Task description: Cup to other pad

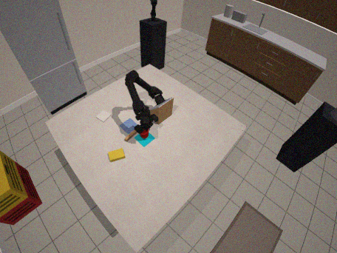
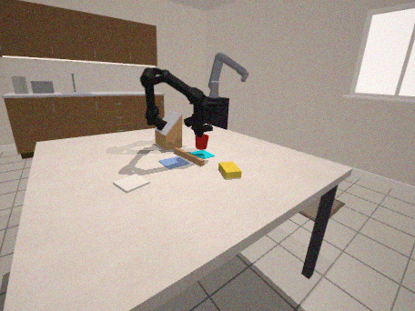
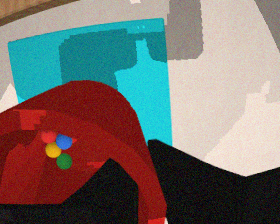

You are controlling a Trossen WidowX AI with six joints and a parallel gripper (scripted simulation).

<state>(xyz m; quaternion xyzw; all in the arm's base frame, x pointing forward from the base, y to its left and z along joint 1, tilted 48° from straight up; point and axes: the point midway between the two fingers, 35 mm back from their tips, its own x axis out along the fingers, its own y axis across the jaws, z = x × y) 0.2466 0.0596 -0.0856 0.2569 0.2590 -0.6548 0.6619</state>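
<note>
My gripper tip is now 30 mm short of the cyan pad and 80 mm above it. The rest, counted from my gripper tip: wooden bar (40 mm ahead, 90 mm to the right, 70 mm below); then red cup (30 mm ahead); then yellow block (280 mm ahead, 20 mm to the right, 60 mm below).
</note>
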